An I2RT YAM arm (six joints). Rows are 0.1 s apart.
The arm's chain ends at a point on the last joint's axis. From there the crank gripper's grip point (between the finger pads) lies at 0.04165 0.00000 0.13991 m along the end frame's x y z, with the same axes.
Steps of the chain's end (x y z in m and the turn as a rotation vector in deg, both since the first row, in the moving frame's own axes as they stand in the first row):
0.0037 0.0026 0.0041 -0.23 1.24 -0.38
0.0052 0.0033 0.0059 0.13 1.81 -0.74
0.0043 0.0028 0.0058 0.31 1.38 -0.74
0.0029 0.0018 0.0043 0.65 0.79 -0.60
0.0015 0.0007 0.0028 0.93 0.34 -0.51
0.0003 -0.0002 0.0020 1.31 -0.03 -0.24
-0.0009 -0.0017 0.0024 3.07 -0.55 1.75
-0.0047 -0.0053 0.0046 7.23 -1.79 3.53
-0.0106 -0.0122 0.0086 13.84 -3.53 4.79
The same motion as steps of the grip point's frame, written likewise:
0.0067 0.0029 0.0032 -0.23 1.24 -0.38
0.0096 0.0024 0.0045 0.13 1.81 -0.74
0.0076 0.0015 0.0048 0.31 1.38 -0.74
0.0048 -0.0002 0.0037 0.65 0.79 -0.60
0.0023 -0.0019 0.0025 0.93 0.34 -0.51
0.0002 -0.0036 0.0020 1.31 -0.03 -0.24
-0.0021 -0.0080 0.0026 3.07 -0.55 1.75
-0.0086 -0.0206 0.0049 7.23 -1.79 3.53
-0.0179 -0.0428 0.0072 13.84 -3.53 4.79

